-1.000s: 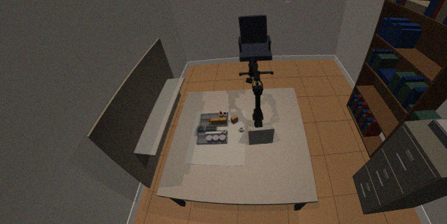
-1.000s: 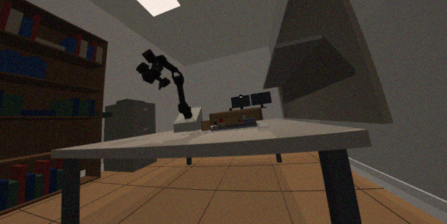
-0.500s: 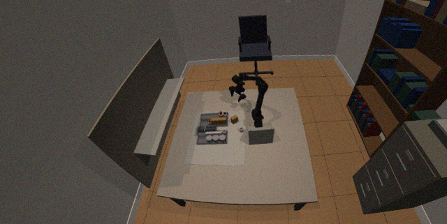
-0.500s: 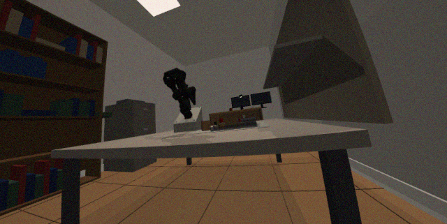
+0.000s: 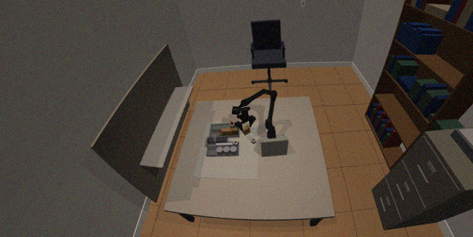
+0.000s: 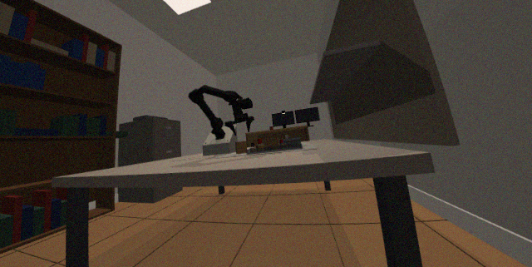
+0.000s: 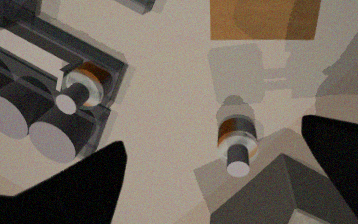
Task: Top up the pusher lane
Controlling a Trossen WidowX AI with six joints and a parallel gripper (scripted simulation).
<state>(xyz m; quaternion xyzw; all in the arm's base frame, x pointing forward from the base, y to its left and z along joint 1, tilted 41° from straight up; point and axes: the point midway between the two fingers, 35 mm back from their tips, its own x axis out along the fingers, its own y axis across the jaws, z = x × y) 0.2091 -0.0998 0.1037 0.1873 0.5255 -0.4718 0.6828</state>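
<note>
My gripper tip is 8 cm above the brown block and 6 cm to the left of it. Also, from my gripper tip: grey lane unit: 25 cm ahead, 10 cm below, 4 cm to the left.
</note>
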